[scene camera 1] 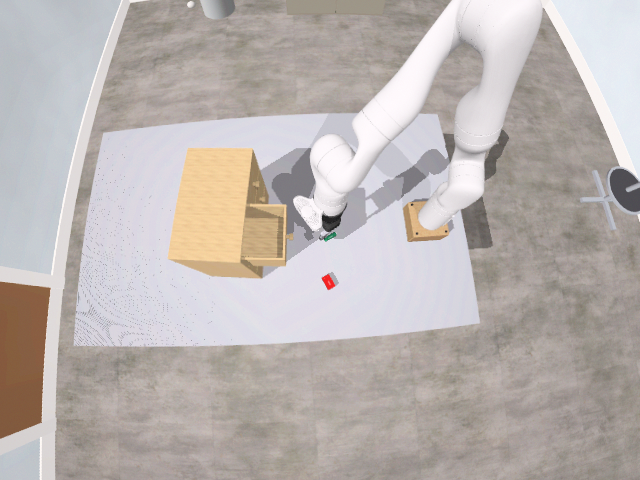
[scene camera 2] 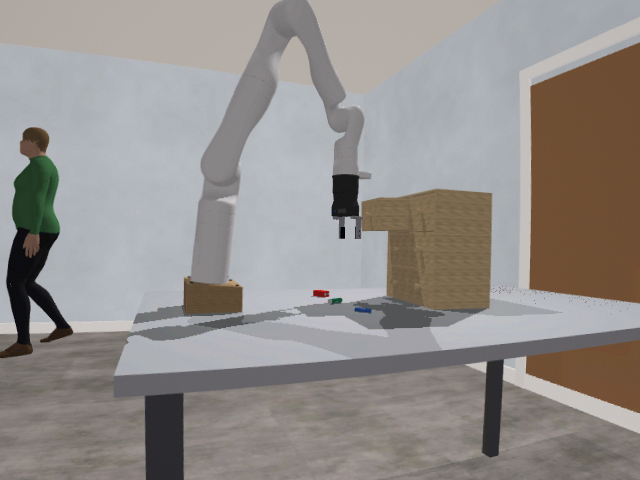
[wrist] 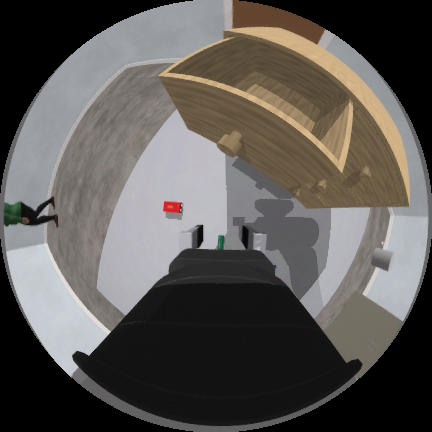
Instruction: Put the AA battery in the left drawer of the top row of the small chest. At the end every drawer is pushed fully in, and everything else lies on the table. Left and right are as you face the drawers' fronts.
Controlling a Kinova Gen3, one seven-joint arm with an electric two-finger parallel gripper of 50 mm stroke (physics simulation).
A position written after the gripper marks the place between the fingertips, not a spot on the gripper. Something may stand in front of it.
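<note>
There's a small wooden chest (scene camera 1: 207,234), and scene camera 2 shows the chest (scene camera 2: 463,219) too. You'd also see a drawer (scene camera 1: 265,236), a drawer (wrist: 333,189) and a drawer (wrist: 369,168). As for the gripper (scene camera 2: 349,238), the wrist view shows the gripper (wrist: 222,233) as well.
</note>
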